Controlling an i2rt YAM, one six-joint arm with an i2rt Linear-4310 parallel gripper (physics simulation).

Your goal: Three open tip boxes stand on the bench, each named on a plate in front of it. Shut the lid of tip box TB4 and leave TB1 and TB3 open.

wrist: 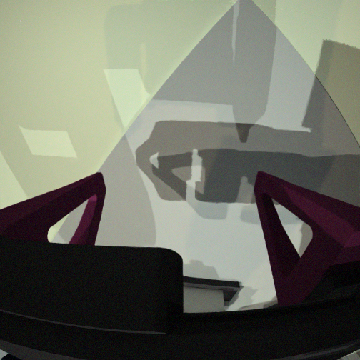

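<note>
My gripper [179,180] is open, with its two dark purple fingers wide apart and no object between their tips. Part of a tip box [207,295], a pale grey panel with a dark upper rim, shows low in the wrist view, behind the black gripper body. The gripper body hides the rest of it, so I cannot tell whether its lid is open or shut. No name plate is in view, so I cannot tell which box this is. The other tip boxes do not show in the wrist view.
A grey mat [200,80] with a pointed corner at the top lies on the pale green bench [50,65]. Dark shadows of the arm and gripper fall across the mat. A darker shadowed patch lies on the bench at the upper right.
</note>
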